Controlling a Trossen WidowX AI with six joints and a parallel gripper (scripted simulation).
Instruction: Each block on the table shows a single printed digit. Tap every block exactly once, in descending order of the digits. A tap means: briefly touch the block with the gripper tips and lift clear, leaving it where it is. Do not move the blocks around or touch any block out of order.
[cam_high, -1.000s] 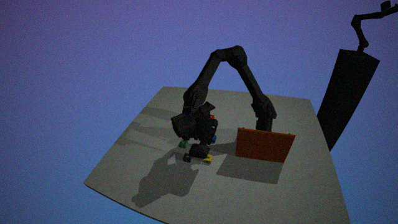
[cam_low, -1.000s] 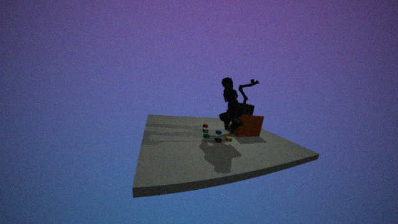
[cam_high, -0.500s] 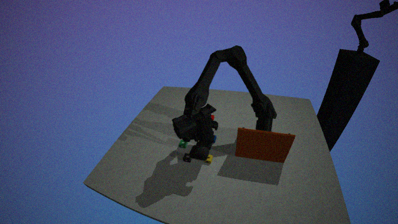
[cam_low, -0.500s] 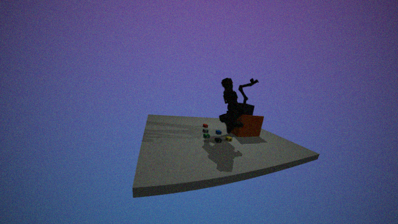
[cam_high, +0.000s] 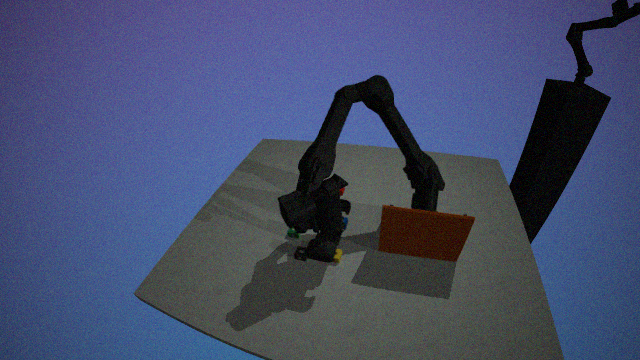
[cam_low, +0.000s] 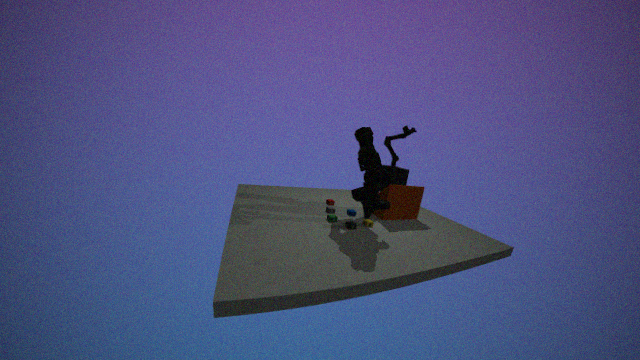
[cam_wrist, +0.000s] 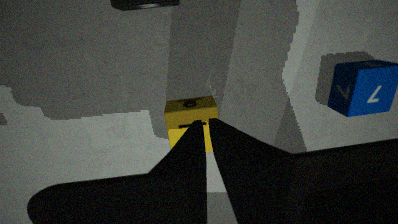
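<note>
My gripper tip is 1 cm past the yellow block, 1 cm to the right of it and 2 cm above it. Round my gripper tip: black block 8 cm ahead, 2 cm to the left, 2 cm below; green block 13 cm ahead, 6 cm to the right, 2 cm below; blue block 11 cm to the right, 2 cm below.
</note>
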